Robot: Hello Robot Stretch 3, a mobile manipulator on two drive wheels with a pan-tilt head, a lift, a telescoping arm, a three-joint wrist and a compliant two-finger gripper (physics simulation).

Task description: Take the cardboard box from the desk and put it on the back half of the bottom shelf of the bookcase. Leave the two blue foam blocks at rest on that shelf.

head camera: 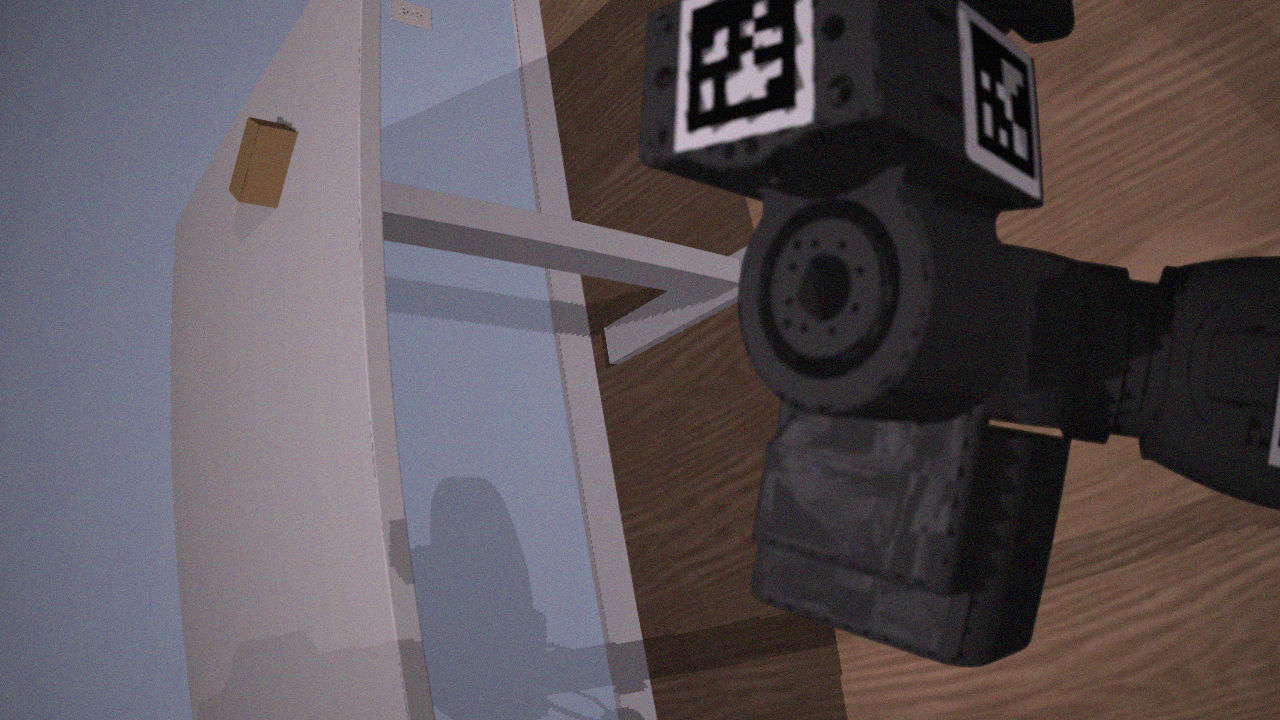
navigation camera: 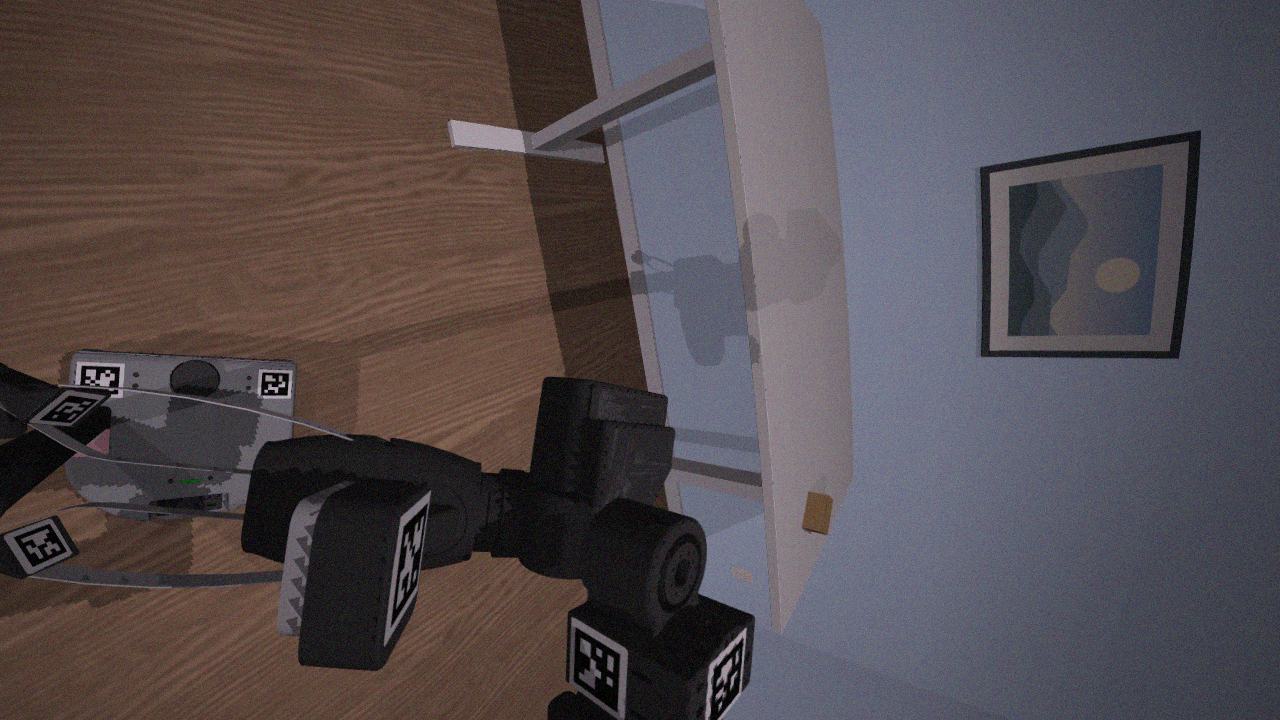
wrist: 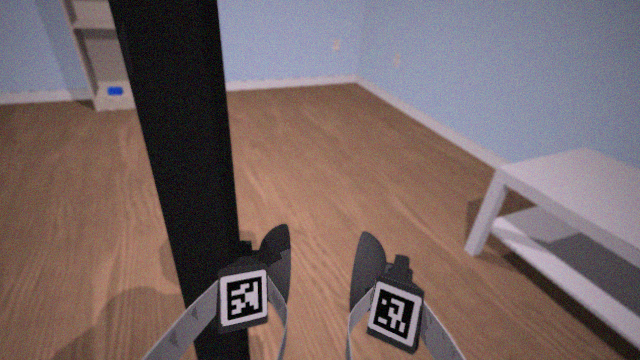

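Seen in the pictures: robot's base, origin of its link: (navigation camera: 196,377).
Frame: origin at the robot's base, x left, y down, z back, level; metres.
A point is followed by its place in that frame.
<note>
The brown cardboard box (head camera: 264,161) @[y -0.982, x -1.046, z 0.261 m] (navigation camera: 817,513) @[y -0.982, x -1.046, z 0.260 m] lies on the white desk (head camera: 268,402) @[y -0.950, x -1.029, z -0.005 m] (navigation camera: 801,376) @[y -0.950, x -0.962, z -0.073 m], near one end and towards the wall. My gripper (wrist: 322,255) @[y -0.945, x 0.090, z -0.008 m] is open and empty, its two fingertips well apart over the floor in the wrist view. It is away from the desk and the box. The pale bookcase (wrist: 115,104) stands far off at the upper left of the wrist view, partly hidden by a black post. One blue patch (wrist: 115,91), a foam block or blocks, shows on its bottom shelf; I cannot tell whether both are there.
A white low table (wrist: 575,185) with a lower shelf stands at the right in the wrist view. The black post (wrist: 180,150) crosses that view's left part. The desk's foot (navigation camera: 487,136) reaches out over the floor. A framed picture (navigation camera: 1087,259) @[y -1.572, x -1.447, z -0.415 m] hangs on the wall.
</note>
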